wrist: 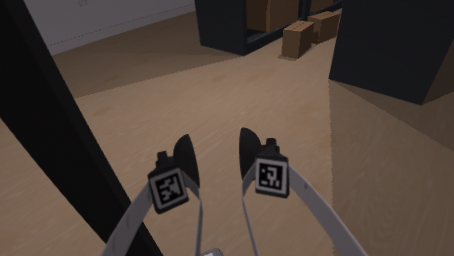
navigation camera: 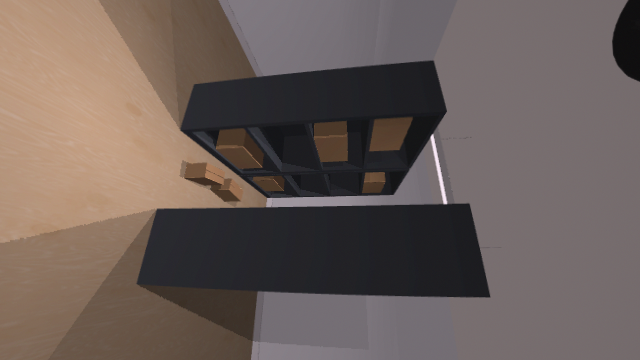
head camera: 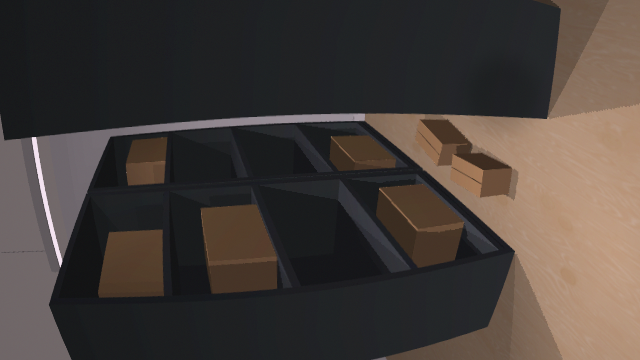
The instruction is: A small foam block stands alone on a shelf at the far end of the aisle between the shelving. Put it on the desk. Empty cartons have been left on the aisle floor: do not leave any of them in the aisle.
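Note:
The foam block and the desk do not show in these views. Two brown cartons stand close together on the aisle floor. The nearer carton and the farther carton stand beside the foot of the left shelving unit. My gripper is open and empty, its fingers a moderate gap apart. It is over bare floor, well short of both cartons.
The right shelving unit turns its dark side panel to me and hides part of the aisle. Several brown boxes sit in the left unit's compartments. A dark slanting bar crosses the left of the wrist view.

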